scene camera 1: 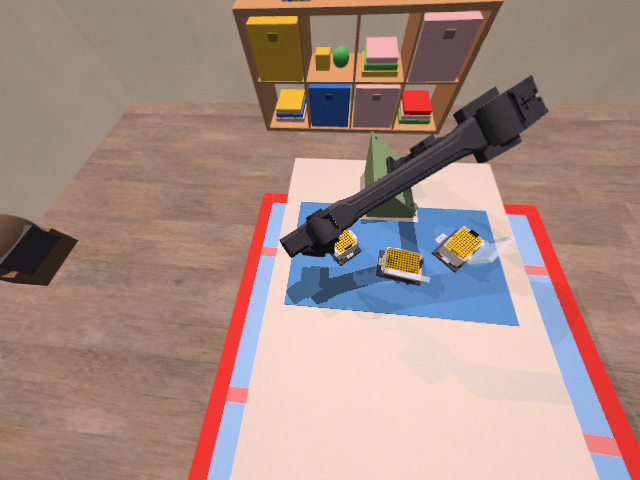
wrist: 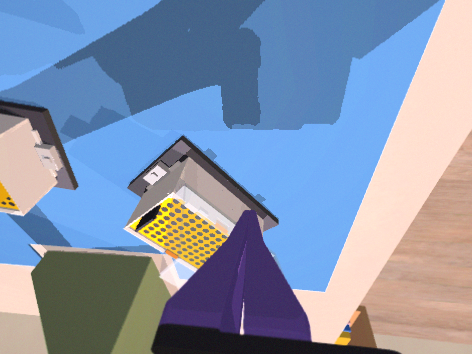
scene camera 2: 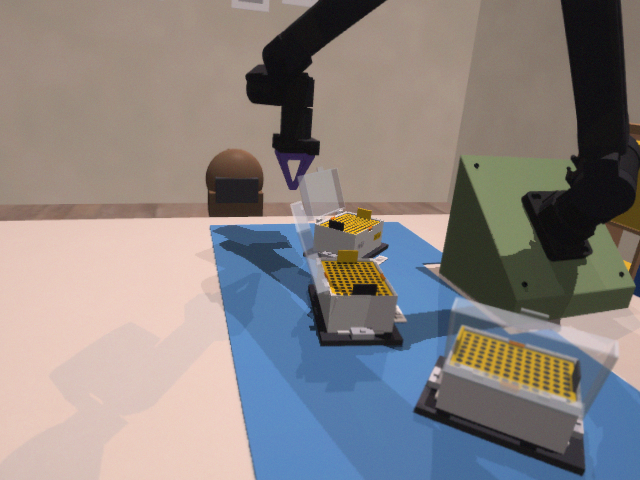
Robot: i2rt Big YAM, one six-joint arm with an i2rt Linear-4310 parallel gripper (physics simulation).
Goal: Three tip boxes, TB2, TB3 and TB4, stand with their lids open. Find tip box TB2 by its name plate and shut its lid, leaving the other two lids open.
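Frame: origin at the arm's base, x ahead, y left, z up, level; metres.
Seen in the pictures: gripper, fingertip midpoint: [scene camera 1: 319, 255] [wrist: 250, 216] [scene camera 2: 292, 189]; arm's base, link origin: [scene camera 2: 553, 227].
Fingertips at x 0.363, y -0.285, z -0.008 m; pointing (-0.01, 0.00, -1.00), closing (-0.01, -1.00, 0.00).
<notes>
Offsets run from my fingertips to a thing's middle. "pt": to the spot under its first point. Level surfaces: height alone.
Three tip boxes with yellow racks stand with clear lids open. The left box [scene camera 1: 345, 246] [scene camera 2: 348, 237] [wrist: 180, 227] has its lid @(pt 0.057 m back, 0.005 m left, 0.005 m down) [scene camera 2: 321, 192] upright; the arm hides that lid in scene camera 1. The middle box @(0.021 m back, 0.294 m left, 0.075 m down) [scene camera 1: 402, 261] [scene camera 2: 361, 310] [wrist: 25, 165] has its lid @(0.056 m ahead, 0.278 m left, 0.003 m down) [scene camera 1: 408, 277] [scene camera 2: 303, 227] raised. The right box @(0.096 m back, 0.503 m left, 0.075 m down) [scene camera 1: 462, 245] [scene camera 2: 509, 403] has its lid [scene camera 1: 491, 251] leaning outward. Name plates, such as one by the right box @(pt 0.135 m back, 0.463 m left, 0.105 m down) [scene camera 1: 440, 238], are unreadable, so I cannot tell which is TB2. My gripper [scene camera 2: 293, 187] [wrist: 250, 216] is shut and empty, above the mat beside the left box's raised lid.
The boxes stand on a blue mat @(0.108 m down) [scene camera 1: 465, 307] [scene camera 2: 279, 403] [wrist: 310, 175] on a pale table @(0.111 m down) [scene camera 1: 403, 413]. My arm rises from a green wedge stand [scene camera 1: 377, 165] [scene camera 2: 491, 232] [wrist: 90, 300] behind the boxes. A shelf unit [scene camera 1: 361, 7] stands beyond the table.
</notes>
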